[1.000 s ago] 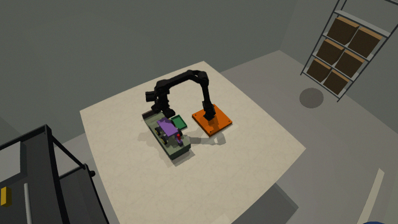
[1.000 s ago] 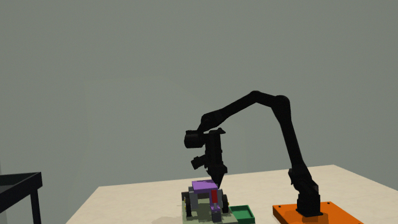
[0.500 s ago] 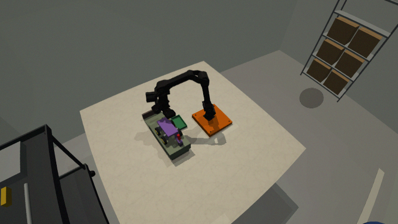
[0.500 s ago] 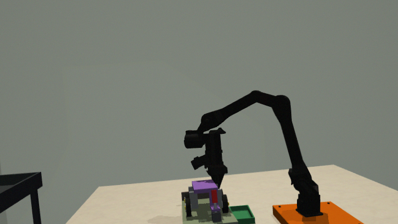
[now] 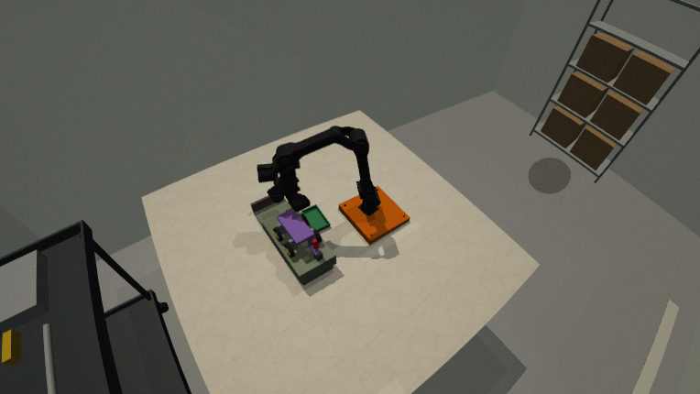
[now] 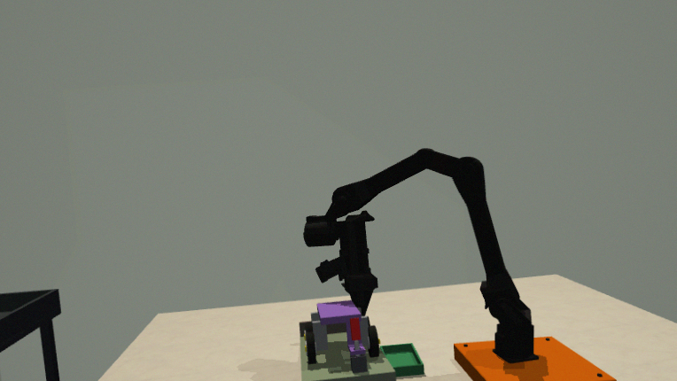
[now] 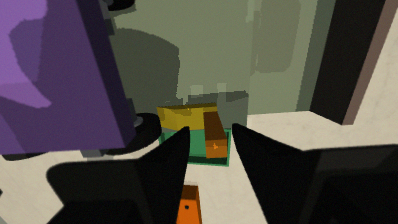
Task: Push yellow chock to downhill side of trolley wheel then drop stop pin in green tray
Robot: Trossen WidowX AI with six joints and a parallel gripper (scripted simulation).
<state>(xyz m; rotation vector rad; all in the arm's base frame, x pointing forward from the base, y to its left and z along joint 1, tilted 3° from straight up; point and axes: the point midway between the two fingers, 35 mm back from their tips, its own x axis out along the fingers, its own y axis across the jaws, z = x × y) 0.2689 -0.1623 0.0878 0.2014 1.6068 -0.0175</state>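
My gripper tip is 2 cm to the right of the yellow chock and 1 cm above it. The rest, counted from my gripper tip: trolley: 11 cm to the left, 7 cm ahead, 2 cm above; green tray: 10 cm below, 7 cm behind, 4 cm to the left; grey-green ramp: 10 cm to the left, 7 cm ahead, 5 cm below.
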